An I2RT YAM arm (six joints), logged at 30 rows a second.
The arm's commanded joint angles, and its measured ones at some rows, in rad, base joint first. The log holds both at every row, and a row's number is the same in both.
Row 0, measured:
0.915, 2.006, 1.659, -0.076, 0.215, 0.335
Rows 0 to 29, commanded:
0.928, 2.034, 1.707, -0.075, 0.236, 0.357
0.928, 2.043, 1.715, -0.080, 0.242, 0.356
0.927, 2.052, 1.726, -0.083, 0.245, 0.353
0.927, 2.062, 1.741, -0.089, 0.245, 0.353
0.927, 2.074, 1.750, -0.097, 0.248, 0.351
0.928, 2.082, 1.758, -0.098, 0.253, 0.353
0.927, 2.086, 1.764, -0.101, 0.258, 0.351
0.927, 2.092, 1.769, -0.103, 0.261, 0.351
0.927, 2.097, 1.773, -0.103, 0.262, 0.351
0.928, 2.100, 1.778, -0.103, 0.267, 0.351
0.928, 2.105, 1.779, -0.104, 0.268, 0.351
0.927, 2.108, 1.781, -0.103, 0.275, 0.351
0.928, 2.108, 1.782, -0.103, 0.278, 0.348
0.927, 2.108, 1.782, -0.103, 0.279, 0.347
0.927, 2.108, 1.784, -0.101, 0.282, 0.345
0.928, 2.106, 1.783, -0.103, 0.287, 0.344
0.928, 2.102, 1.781, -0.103, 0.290, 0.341
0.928, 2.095, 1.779, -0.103, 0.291, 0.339
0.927, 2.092, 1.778, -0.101, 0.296, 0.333
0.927, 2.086, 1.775, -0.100, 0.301, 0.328
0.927, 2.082, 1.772, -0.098, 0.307, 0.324
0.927, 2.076, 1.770, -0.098, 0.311, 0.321
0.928, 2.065, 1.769, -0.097, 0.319, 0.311
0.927, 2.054, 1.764, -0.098, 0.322, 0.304
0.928, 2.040, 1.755, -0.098, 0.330, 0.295
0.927, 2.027, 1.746, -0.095, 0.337, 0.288
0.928, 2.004, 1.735, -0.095, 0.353, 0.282
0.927, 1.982, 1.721, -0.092, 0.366, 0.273
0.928, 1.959, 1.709, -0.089, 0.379, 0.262
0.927, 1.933, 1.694, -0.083, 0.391, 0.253
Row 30, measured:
0.916, 2.084, 1.721, -0.121, 0.308, 0.307
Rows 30 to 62, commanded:
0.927, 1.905, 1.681, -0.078, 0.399, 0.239
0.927, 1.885, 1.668, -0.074, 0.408, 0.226
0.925, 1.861, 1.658, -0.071, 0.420, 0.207
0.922, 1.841, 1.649, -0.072, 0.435, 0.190
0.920, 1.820, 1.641, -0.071, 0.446, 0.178
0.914, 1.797, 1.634, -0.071, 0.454, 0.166
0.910, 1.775, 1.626, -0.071, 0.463, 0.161
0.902, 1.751, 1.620, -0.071, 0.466, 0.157
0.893, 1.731, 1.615, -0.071, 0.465, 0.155
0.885, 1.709, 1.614, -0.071, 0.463, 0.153
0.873, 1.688, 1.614, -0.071, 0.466, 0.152
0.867, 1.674, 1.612, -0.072, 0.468, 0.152
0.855, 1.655, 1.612, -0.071, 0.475, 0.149
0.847, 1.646, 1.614, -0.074, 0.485, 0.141
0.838, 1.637, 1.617, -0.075, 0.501, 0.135
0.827, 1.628, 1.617, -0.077, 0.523, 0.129
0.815, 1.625, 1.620, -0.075, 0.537, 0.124
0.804, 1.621, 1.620, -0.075, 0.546, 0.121
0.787, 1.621, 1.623, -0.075, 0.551, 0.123
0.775, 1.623, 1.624, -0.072, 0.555, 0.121
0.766, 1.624, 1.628, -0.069, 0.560, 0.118
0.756, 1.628, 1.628, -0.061, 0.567, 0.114
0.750, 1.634, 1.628, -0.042, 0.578, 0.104
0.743, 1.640, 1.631, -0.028, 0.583, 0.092
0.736, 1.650, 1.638, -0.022, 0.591, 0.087
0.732, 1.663, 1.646, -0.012, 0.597, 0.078
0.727, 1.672, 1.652, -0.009, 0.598, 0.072
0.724, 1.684, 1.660, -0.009, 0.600, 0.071
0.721, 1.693, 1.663, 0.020, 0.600, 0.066
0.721, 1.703, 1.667, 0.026, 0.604, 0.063
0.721, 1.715, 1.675, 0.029, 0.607, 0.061
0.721, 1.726, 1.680, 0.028, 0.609, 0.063
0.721, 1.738, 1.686, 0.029, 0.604, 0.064
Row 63, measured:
0.722, 1.710, 1.607, -0.091, 0.583, 0.082
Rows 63 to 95, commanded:
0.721, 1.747, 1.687, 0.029, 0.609, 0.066
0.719, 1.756, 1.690, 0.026, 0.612, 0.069
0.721, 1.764, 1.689, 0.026, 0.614, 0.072
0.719, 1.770, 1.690, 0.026, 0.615, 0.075
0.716, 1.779, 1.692, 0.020, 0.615, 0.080
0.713, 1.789, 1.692, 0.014, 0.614, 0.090
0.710, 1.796, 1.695, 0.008, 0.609, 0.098
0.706, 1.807, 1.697, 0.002, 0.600, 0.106
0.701, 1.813, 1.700, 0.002, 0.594, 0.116
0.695, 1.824, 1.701, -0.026, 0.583, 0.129
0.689, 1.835, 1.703, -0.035, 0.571, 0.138
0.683, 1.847, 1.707, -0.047, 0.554, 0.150
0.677, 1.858, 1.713, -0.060, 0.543, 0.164
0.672, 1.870, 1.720, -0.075, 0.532, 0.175
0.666, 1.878, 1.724, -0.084, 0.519, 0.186
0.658, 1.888, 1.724, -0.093, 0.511, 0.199
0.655, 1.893, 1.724, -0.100, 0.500, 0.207
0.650, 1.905, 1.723, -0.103, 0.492, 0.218
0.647, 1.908, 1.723, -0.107, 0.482, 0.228
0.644, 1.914, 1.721, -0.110, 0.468, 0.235
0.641, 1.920, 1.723, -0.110, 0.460, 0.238
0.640, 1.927, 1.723, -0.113, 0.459, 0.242
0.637, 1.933, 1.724, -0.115, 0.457, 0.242
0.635, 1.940, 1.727, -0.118, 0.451, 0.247
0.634, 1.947, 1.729, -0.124, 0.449, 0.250
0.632, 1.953, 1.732, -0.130, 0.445, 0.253
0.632, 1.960, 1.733, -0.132, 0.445, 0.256
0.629, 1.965, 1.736, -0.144, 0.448, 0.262
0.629, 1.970, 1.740, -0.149, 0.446, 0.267
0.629, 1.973, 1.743, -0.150, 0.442, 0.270
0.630, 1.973, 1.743, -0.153, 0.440, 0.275
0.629, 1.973, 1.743, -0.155, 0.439, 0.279
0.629, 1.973, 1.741, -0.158, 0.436, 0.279
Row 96, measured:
0.637, 1.974, 1.686, -0.180, 0.454, 0.246
